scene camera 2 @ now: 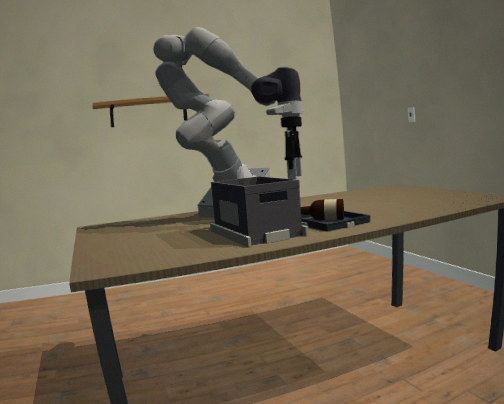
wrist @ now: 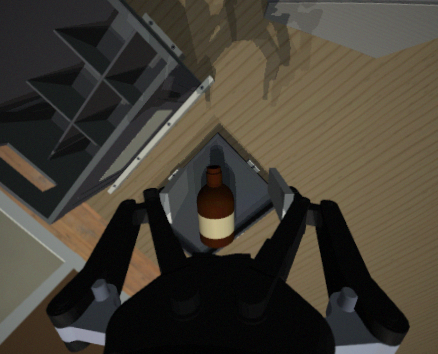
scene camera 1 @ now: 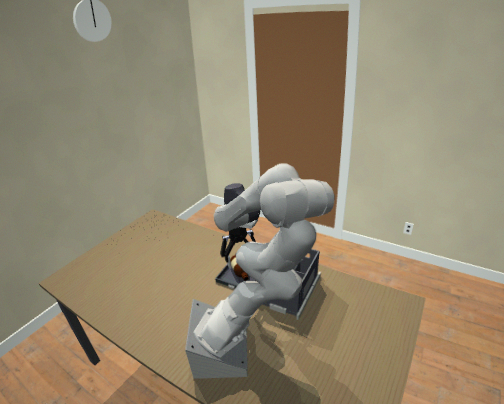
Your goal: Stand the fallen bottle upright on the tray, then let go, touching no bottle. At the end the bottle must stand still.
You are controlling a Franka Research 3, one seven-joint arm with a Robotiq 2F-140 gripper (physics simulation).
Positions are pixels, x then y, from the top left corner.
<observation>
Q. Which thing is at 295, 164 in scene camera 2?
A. The gripper.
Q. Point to a brown bottle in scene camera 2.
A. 329, 209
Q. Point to a brown bottle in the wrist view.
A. At 215, 202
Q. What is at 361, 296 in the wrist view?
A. The gripper.
</observation>
